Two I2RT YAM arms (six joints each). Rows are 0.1 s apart.
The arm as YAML. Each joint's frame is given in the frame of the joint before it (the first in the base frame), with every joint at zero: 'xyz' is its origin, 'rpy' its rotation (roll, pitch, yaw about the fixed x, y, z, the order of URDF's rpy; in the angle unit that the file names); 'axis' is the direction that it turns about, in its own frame. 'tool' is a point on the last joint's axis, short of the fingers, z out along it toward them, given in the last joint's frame.
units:
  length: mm
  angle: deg
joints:
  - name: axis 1
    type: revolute
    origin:
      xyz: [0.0, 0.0, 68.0]
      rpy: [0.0, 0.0, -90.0]
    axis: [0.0, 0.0, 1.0]
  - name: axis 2
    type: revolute
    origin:
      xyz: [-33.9, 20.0, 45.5]
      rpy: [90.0, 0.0, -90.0]
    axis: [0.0, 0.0, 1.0]
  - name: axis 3
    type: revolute
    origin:
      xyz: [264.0, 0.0, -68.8]
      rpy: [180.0, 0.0, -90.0]
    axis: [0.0, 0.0, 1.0]
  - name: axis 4
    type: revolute
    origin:
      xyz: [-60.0, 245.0, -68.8]
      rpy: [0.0, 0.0, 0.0]
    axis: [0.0, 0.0, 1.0]
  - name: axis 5
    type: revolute
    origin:
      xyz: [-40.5, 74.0, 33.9]
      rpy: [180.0, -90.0, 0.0]
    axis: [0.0, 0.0, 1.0]
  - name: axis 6
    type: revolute
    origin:
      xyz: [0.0, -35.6, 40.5]
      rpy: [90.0, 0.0, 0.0]
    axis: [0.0, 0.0, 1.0]
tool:
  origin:
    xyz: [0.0, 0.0, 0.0]
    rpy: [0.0, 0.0, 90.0]
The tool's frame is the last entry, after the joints.
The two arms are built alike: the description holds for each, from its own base.
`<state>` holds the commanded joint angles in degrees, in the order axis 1, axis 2, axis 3, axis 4, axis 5, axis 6, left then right.
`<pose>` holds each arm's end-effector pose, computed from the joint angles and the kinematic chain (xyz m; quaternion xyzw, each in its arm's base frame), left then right.
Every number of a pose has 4 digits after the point. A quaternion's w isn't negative.
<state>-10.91 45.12 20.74 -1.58 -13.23 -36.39 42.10 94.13 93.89 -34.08 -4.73 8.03</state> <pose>0.1776 -0.0259 0.2065 -0.2453 0.8080 -0.1218 0.5216 0.2760 0.2534 0.3741 -0.2773 0.8391 0.2307 0.4072</pose>
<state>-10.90 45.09 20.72 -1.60 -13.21 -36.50 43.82 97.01 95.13 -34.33 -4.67 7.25</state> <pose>0.1775 -0.0259 0.2064 -0.2461 0.8078 -0.1224 0.5214 0.2775 0.2703 0.3628 -0.2971 0.8403 0.2276 0.3922</pose>
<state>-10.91 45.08 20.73 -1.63 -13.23 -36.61 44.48 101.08 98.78 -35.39 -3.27 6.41</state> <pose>0.1775 -0.0259 0.2065 -0.2469 0.8076 -0.1227 0.5213 0.2873 0.2850 0.3557 -0.3045 0.8441 0.2124 0.3869</pose>
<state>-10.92 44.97 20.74 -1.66 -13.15 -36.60 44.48 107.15 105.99 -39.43 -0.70 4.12</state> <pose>0.1773 -0.0260 0.2068 -0.2464 0.8074 -0.1236 0.5217 0.3045 0.2997 0.3495 -0.3158 0.8518 0.1770 0.3786</pose>
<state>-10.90 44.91 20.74 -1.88 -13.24 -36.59 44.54 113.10 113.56 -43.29 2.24 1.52</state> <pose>0.1771 -0.0258 0.2066 -0.2468 0.8080 -0.1223 0.5209 0.3206 0.3136 0.3438 -0.3287 0.8553 0.1400 0.3752</pose>
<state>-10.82 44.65 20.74 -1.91 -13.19 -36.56 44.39 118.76 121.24 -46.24 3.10 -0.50</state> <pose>0.1766 -0.0255 0.2073 -0.2469 0.8069 -0.1229 0.5224 0.3360 0.3262 0.3397 -0.3412 0.8538 0.1236 0.3734</pose>
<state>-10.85 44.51 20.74 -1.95 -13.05 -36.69 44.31 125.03 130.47 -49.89 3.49 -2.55</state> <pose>0.1764 -0.0256 0.2076 -0.2470 0.8065 -0.1250 0.5225 0.3507 0.3393 0.3359 -0.3556 0.8503 0.1117 0.3715</pose>
